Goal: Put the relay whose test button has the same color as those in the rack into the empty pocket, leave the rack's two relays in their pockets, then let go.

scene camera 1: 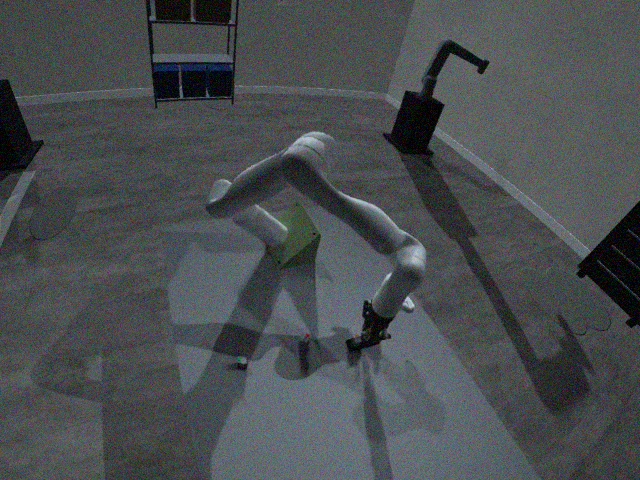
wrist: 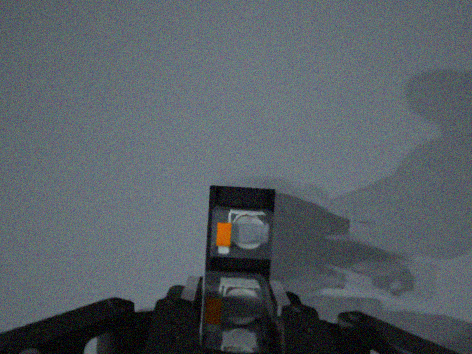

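Pixels of known places: gripper, fingertip midpoint: (scene camera 1: 366, 335) (wrist: 232, 299); arm's base at its link origin: (scene camera 1: 277, 236).
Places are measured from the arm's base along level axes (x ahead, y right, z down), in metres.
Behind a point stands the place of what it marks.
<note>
The dark rack (wrist: 242, 196) {x 0.467, y -0.199, z 0.022 m} (scene camera 1: 353, 345) stands under my gripper. In the wrist view a clear relay (wrist: 248, 234) {x 0.470, y -0.183, z -0.002 m} with an orange test button sits in its far pocket. My gripper (wrist: 232, 299) {x 0.464, y -0.153, z 0.000 m} is shut on another clear relay (wrist: 241, 309) {x 0.467, y -0.156, z -0.021 m} with an orange test button. This held relay is upright and lined up with the rack, right behind the seated one. How deep it sits relative to the middle pocket cannot be told. The rack's near end and its other relay are hidden by the held relay and the gripper.
A relay with a red button (scene camera 1: 306, 341) {x 0.433, y 0.030, z 0.004 m} stands left of the rack in the scene view. A relay with a green button (scene camera 1: 241, 362) {x 0.453, y 0.221, z 0.004 m} is farther left. Arm shadows fall across the pale work surface (scene camera 1: 289, 439) {x 0.669, y 0.150, z 0.045 m}. The green robot base block (scene camera 1: 299, 232) {x 0.051, y -0.063, z -0.055 m} is behind.
</note>
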